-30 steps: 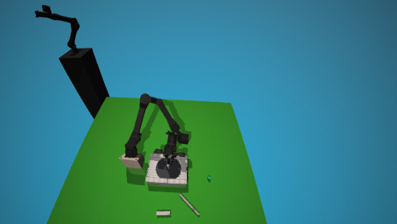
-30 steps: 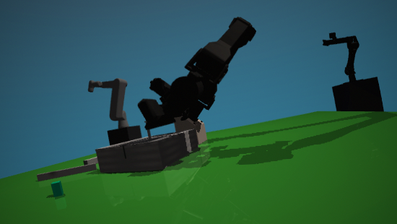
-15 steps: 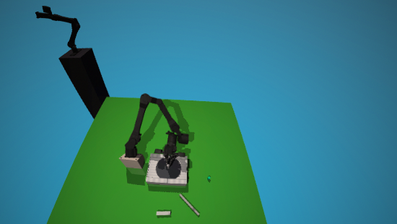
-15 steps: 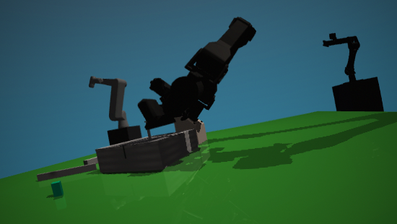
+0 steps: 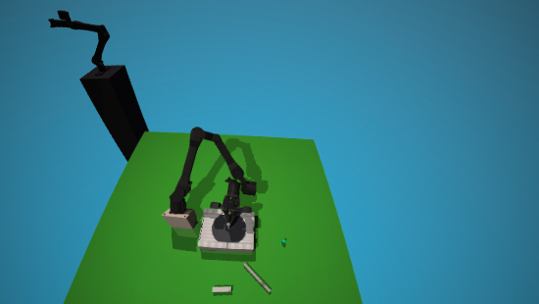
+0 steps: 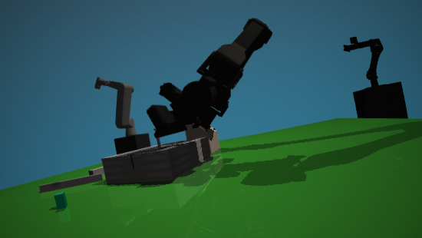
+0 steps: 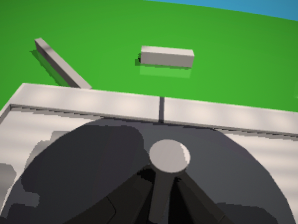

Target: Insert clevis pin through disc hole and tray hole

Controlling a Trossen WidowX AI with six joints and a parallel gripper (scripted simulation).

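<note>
Now: the steel clevis pin 1 cm below my gripper tip. Also, from my gripper tip: long grey bar (22 cm to the right, 12 cm ahead, 8 cm below); then round disc (3 cm below); then rimmed steel tray (5 cm below, 1 cm behind).
</note>
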